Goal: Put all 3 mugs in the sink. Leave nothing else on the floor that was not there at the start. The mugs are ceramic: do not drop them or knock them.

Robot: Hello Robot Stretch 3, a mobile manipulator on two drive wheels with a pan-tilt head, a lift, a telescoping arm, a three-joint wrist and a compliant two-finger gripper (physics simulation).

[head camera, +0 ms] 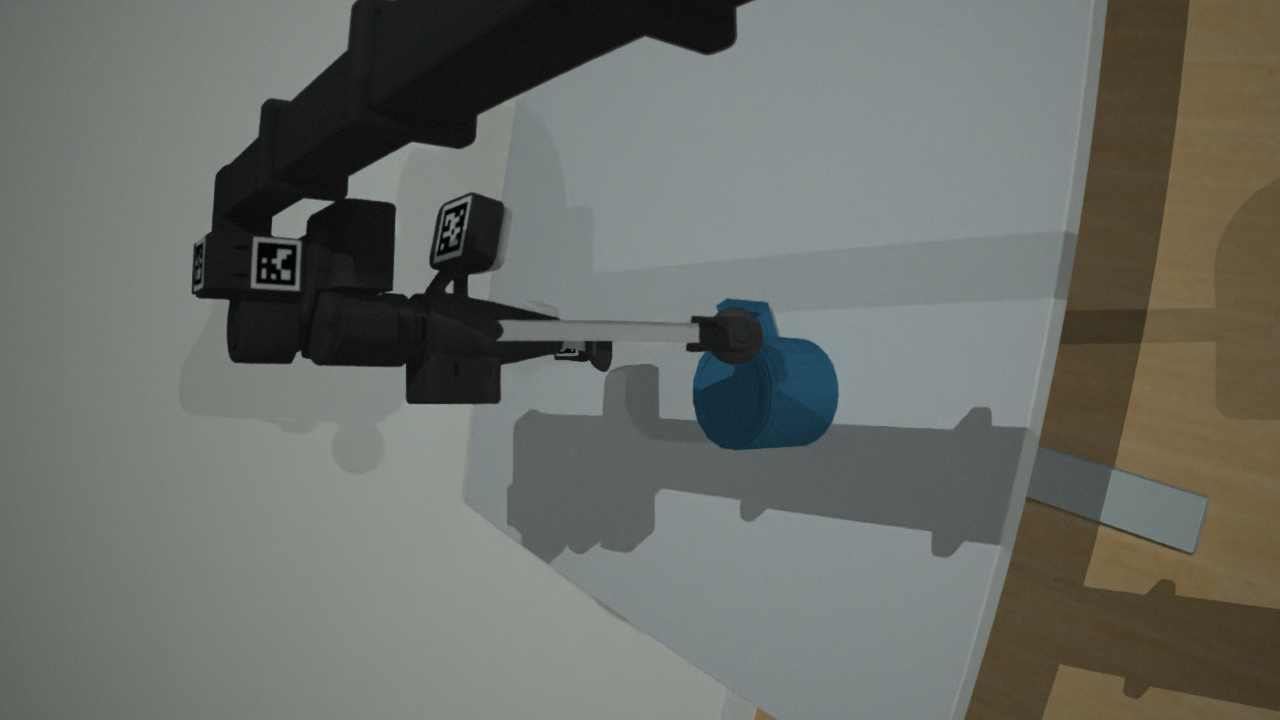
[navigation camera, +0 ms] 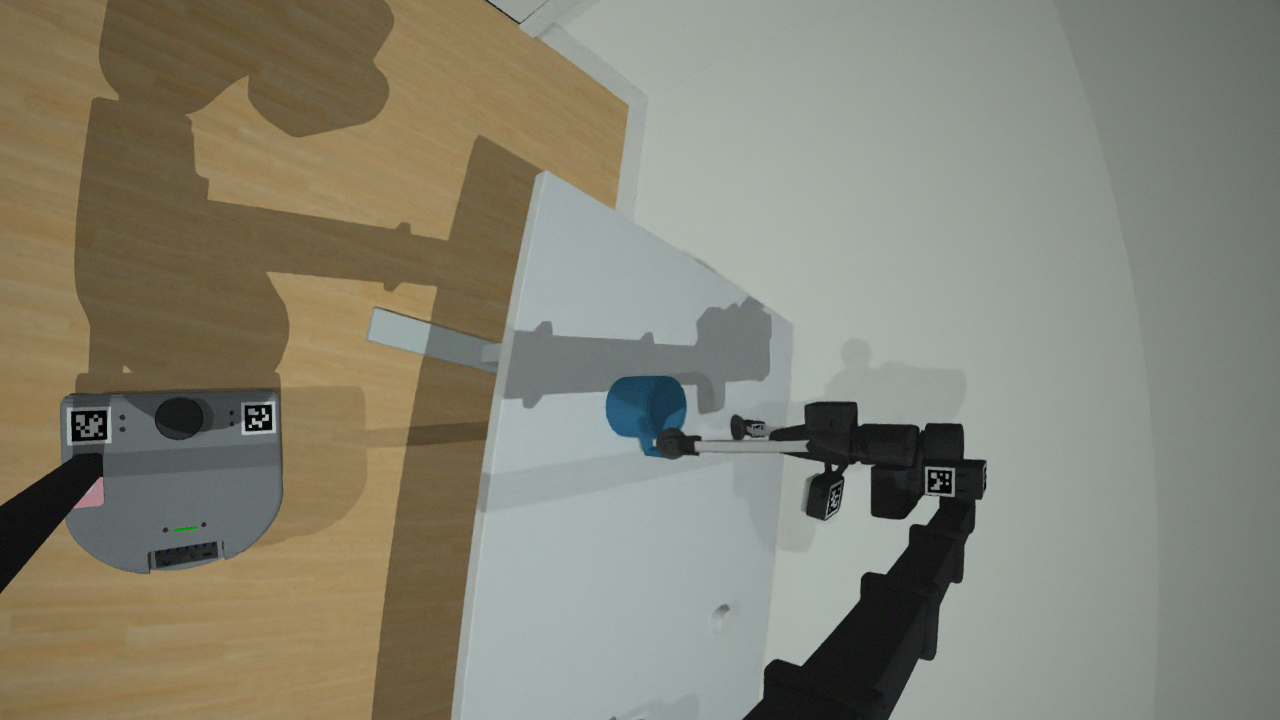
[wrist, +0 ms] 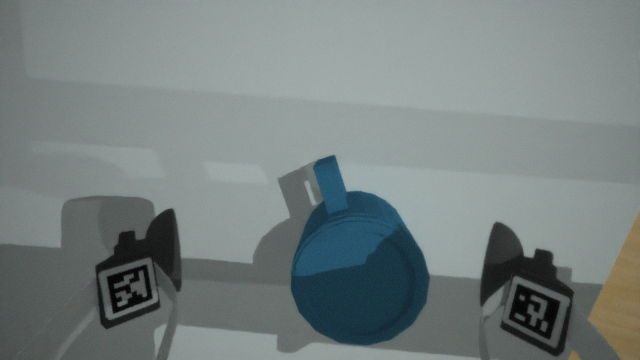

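Where they show: gripper, fingertip midpoint: [head camera: 680, 342] [navigation camera: 696, 434] [wrist: 329, 244]; robot's base, link origin: [navigation camera: 179, 416].
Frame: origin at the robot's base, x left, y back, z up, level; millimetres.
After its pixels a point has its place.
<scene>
A blue mug [head camera: 805, 394] {x -500, y -16, z 761 mm} [navigation camera: 635, 407] {x -500, y -18, z 779 mm} [wrist: 360, 300] {x -543, y -27, z 798 mm} stands upright on a white table, its open top facing the wrist camera. Its handle points toward the top of the wrist view. My gripper [head camera: 669, 345] {x -565, y 23, z 834 mm} [navigation camera: 705, 436] {x -565, y 23, z 834 mm} [wrist: 329, 244] {x -565, y 23, z 834 mm} is open and holds nothing. In the wrist view the mug appears between the two fingertips, with a gap on each side, nearer the right one. In the head view one fingertip overlaps the mug near the handle and hides part of it; contact cannot be told. The other two mugs and the sink cannot be made out.
The white table [head camera: 850, 161] {x -486, y 173, z 720 mm} [navigation camera: 572, 582] {x -427, y 222, z 720 mm} [wrist: 400, 50] {x -521, y 146, z 720 mm} runs along a pale wall [head camera: 107, 537] {x -1183, y -206, z 1197 mm} [navigation camera: 1029, 223] {x -1211, y -354, z 1253 mm}. My arm [head camera: 402, 98] {x -314, y 86, z 1176 mm} [navigation camera: 877, 617] {x -291, y 86, z 1161 mm} extends above it. A flat pale bar [head camera: 1154, 510] [navigation camera: 402, 331] lies on the wooden floor at the table's edge. My base [navigation camera: 196, 474] {x -23, y 96, z 160 mm} stands on the floor.
</scene>
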